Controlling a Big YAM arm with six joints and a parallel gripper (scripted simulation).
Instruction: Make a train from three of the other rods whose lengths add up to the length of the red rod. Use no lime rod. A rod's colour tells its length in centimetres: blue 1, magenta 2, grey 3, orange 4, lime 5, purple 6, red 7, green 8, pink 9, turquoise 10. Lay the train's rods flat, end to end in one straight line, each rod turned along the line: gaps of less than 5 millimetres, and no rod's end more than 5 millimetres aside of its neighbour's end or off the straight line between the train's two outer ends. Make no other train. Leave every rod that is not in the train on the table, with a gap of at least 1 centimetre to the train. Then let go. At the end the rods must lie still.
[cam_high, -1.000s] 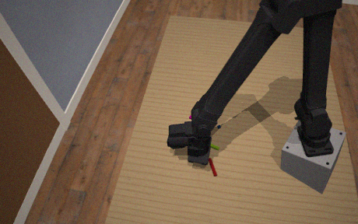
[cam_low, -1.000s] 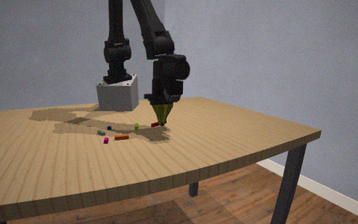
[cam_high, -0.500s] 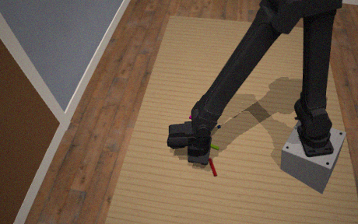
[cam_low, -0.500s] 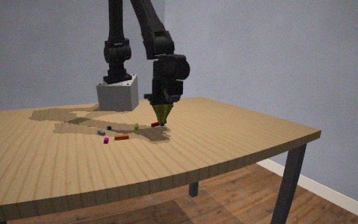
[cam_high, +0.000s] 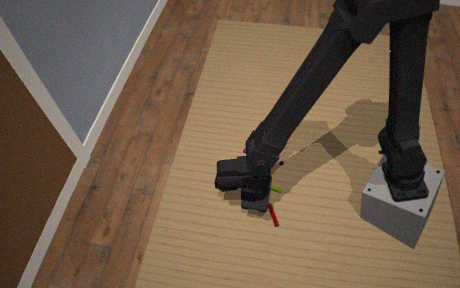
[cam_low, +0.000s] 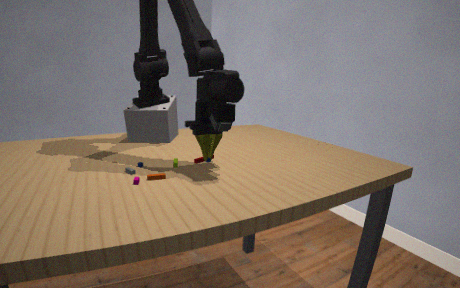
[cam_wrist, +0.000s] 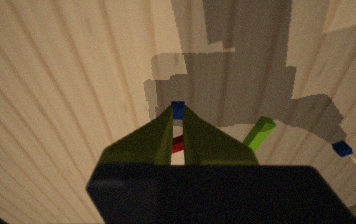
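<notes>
The red rod is 50 mm behind my hand, 20 mm to the left of it and 20 mm below it. Also, from my hand: orange rod (150 mm to the right, 20 mm below, 20 mm ahead); then lime rod (60 mm to the right, 60 mm behind, 20 mm below); then grey rod (190 mm to the right, 50 mm behind, 20 mm below).
</notes>
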